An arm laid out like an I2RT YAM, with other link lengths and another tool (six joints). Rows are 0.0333 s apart.
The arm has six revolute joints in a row. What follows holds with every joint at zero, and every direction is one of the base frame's. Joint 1 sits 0.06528 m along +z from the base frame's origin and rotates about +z. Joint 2 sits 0.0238 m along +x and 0.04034 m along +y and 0.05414 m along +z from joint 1 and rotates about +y. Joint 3 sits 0.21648 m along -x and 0.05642 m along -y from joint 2 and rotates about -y. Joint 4 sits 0.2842 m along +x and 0.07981 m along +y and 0.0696 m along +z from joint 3 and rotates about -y. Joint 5 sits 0.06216 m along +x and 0.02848 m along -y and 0.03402 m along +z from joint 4 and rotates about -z. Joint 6 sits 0.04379 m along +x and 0.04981 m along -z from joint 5 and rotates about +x. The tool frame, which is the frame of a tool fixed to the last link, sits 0.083 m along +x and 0.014 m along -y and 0.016 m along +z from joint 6; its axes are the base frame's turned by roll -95.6, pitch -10.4 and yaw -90 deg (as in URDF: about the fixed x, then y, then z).
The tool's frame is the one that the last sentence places.
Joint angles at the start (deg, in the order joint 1, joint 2, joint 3, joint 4, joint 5, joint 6):
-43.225, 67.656, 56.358, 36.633, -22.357, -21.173
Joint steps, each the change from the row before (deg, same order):
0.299, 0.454, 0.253, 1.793, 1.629, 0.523
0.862, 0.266, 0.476, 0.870, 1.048, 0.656
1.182, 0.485, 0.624, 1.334, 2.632, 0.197
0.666, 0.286, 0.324, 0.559, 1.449, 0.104
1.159, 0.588, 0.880, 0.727, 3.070, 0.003
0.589, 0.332, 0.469, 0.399, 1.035, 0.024
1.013, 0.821, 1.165, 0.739, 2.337, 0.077
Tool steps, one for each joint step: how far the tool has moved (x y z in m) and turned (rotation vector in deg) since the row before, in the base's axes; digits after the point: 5 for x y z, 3 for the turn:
-0.00104, -0.00112, 0.00460, -0.113, -1.811, -0.949
0.00154, 0.00339, 0.00475, 0.183, -1.325, 0.216
0.00108, 0.00237, 0.00620, 0.137, -2.004, -1.036
0.00087, 0.00118, 0.00259, 0.244, -0.956, -0.542
0.00099, 0.00097, 0.00573, 0.556, -1.782, -1.483
0.00109, 0.00147, 0.00278, 0.103, -0.764, -0.283
0.00158, 0.00120, 0.00608, 0.374, -1.648, -0.925

